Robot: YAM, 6 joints.
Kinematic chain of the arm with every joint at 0, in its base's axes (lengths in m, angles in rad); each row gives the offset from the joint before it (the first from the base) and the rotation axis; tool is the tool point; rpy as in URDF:
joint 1: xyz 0 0 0.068 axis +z
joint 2: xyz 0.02 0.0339 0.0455 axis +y
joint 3: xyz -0.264 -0.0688 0 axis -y
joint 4: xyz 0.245 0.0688 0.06 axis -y
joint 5: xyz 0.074 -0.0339 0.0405 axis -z
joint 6: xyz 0.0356 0 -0.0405 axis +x
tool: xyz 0 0 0 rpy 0 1.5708 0
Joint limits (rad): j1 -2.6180..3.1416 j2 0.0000..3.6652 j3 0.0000..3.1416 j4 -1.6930..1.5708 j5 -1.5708..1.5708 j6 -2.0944..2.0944
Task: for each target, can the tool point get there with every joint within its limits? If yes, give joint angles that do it. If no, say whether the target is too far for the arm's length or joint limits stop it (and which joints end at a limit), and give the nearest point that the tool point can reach.
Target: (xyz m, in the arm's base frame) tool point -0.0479 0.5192 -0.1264
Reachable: yes | joints 1.6033 3.2988 2.1166 1.2414 -1.0548 1.2354
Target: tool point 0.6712 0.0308 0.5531
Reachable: no: too far | nearest point 0.5383 0.0247 0.4634 | short by 0.160 m
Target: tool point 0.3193 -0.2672 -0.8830
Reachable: no: too far | nearest point 0.2435 -0.2038 -0.3737 | short by 0.519 m
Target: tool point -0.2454 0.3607 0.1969
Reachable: yes | joints 2.2044 2.0277 1.0938 1.0070 0.4593 -0.5878
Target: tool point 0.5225 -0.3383 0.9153
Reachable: no: too far | nearest point 0.3324 -0.2152 0.6138 | short by 0.377 m
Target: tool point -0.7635 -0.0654 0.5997
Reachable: no: too far | nearest point -0.5431 -0.0076 0.4556 | short by 0.270 m
